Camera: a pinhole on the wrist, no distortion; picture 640 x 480 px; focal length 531.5 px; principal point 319.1 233.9 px. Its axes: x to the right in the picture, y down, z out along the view. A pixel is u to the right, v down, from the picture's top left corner.
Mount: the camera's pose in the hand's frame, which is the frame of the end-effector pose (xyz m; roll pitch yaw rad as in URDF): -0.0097 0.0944 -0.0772 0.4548 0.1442 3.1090
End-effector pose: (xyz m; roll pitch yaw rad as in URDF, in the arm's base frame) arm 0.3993 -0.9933 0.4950 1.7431 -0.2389 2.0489
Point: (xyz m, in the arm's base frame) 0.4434 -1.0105 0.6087
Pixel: 238.2 309.0
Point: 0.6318 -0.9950 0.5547
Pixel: 409.1 446.1
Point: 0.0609 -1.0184 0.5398
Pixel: behind the camera
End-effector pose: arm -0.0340 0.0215 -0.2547 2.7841 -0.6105 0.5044
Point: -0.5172 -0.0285 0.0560
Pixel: behind the camera
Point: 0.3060 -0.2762 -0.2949
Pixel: 119.7 106.5
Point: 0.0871 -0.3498 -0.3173
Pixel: 422.0 17.7
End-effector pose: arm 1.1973 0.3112 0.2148 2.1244 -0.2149 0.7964
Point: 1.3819 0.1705 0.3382
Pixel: 117.8 179.0
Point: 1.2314 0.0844 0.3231
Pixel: 528.6 169.9
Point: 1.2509 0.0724 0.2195
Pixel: 508.6 401.1
